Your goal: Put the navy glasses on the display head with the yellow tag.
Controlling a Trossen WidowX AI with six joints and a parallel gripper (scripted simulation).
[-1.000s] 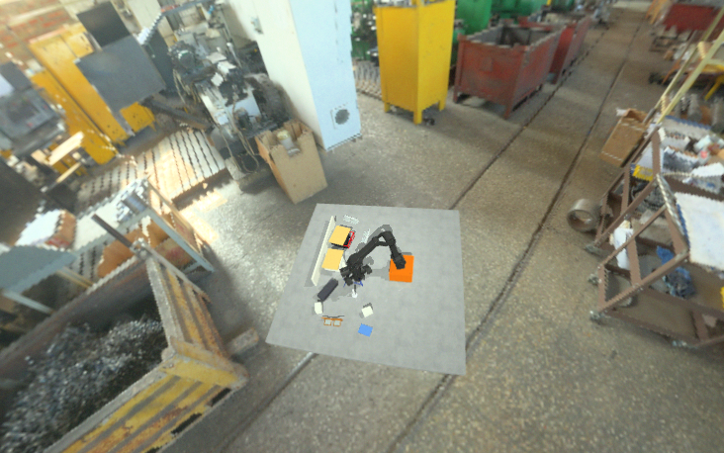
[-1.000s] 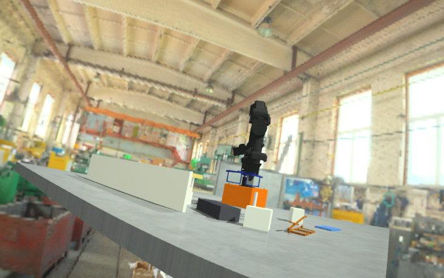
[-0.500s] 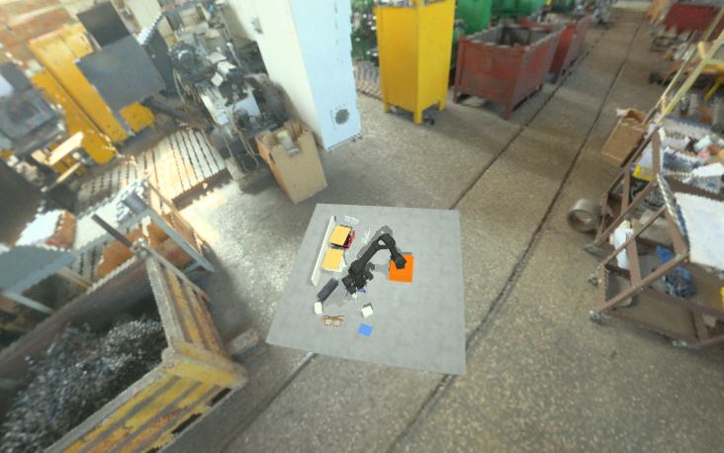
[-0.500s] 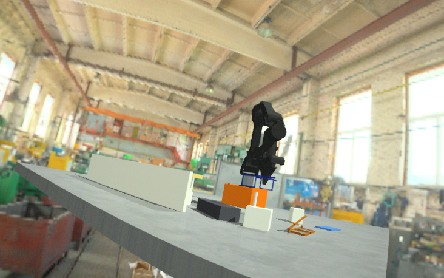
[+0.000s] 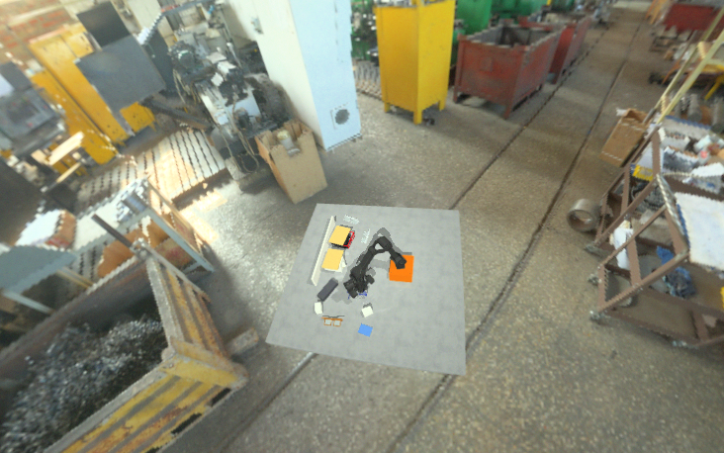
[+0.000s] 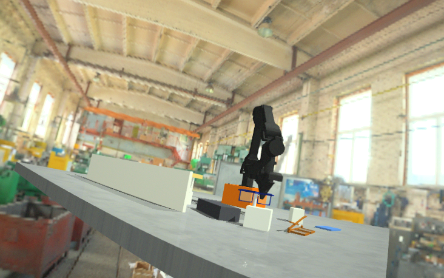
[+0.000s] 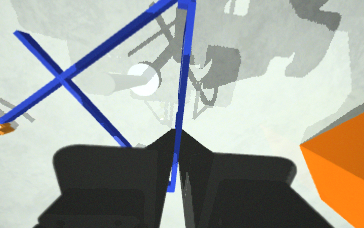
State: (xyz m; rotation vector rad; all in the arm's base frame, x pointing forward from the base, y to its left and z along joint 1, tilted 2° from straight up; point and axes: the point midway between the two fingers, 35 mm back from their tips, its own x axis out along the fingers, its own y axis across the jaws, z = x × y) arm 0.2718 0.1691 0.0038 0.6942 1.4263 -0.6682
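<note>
The white peg lies 60 mm ahead of my gripper tip and 40 mm below it. Also, from my gripper tip: blue pad: 10 mm behind, 250 mm to the left, 60 mm below; dark box: 260 mm ahead, 40 mm to the right, 40 mm below; long white wall: 310 mm ahead, 380 mm to the right, 10 mm below.
</note>
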